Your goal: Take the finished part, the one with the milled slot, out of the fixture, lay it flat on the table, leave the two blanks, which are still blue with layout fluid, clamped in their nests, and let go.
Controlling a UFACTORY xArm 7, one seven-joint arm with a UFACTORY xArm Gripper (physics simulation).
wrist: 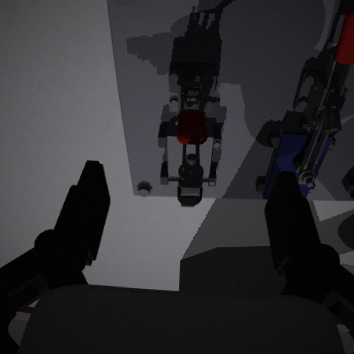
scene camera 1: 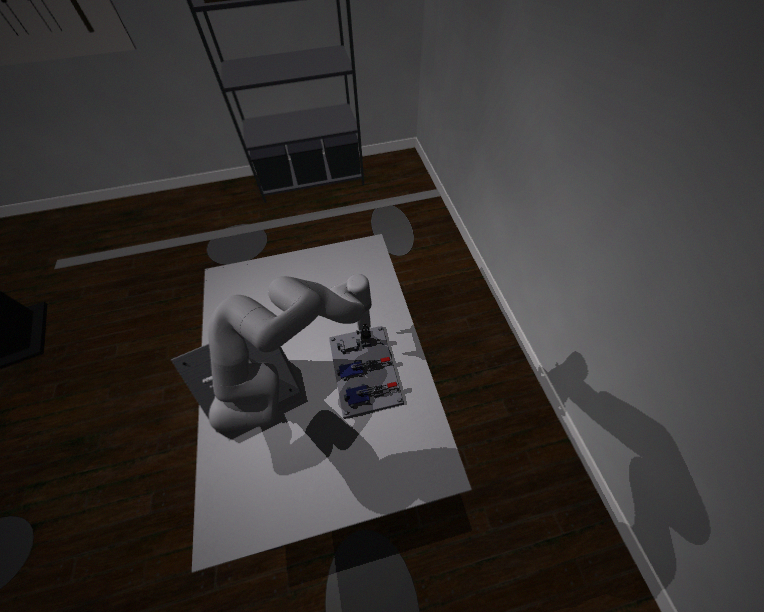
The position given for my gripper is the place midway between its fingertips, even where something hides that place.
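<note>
Visible here: my gripper (wrist: pixel 188 184), along with a finished part (wrist: pixel 174 148).
</note>
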